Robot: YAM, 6 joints.
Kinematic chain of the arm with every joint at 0, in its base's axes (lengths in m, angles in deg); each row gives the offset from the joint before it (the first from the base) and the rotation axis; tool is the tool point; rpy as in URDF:
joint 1: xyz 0 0 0.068 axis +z
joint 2: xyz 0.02 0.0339 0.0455 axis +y
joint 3: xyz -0.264 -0.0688 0 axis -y
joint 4: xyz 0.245 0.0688 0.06 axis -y
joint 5: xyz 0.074 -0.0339 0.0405 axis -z
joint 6: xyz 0.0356 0 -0.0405 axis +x
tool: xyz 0 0 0 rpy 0 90 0
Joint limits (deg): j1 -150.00..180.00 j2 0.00..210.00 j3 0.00..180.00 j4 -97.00..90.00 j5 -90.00..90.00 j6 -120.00..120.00
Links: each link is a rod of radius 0.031 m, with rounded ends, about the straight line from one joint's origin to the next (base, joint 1, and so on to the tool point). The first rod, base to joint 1, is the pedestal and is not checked.
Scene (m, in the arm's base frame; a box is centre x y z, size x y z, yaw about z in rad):
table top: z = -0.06
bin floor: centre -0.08 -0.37 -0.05 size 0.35 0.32 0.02 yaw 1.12
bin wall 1: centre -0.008 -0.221 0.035 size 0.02 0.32 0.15 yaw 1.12
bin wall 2: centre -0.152 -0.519 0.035 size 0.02 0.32 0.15 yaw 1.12
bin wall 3: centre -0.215 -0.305 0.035 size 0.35 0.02 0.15 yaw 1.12
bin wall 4: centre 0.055 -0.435 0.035 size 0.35 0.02 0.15 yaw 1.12
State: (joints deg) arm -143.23 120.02 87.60 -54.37 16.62 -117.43
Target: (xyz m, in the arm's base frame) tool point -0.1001 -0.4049 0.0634
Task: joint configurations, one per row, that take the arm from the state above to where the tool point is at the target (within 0.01 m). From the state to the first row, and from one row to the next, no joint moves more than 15 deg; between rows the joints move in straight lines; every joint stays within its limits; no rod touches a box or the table.
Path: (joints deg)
1: -142.96 110.43 93.95 -50.13 11.24 -111.31
2: -142.69 100.85 100.30 -45.88 5.86 -105.19
3: -129.39 112.17 96.98 -46.80 8.23 -109.27
4: -116.09 123.50 93.66 -47.73 10.60 -113.35
5: -102.79 134.82 90.34 -48.65 12.96 -117.43

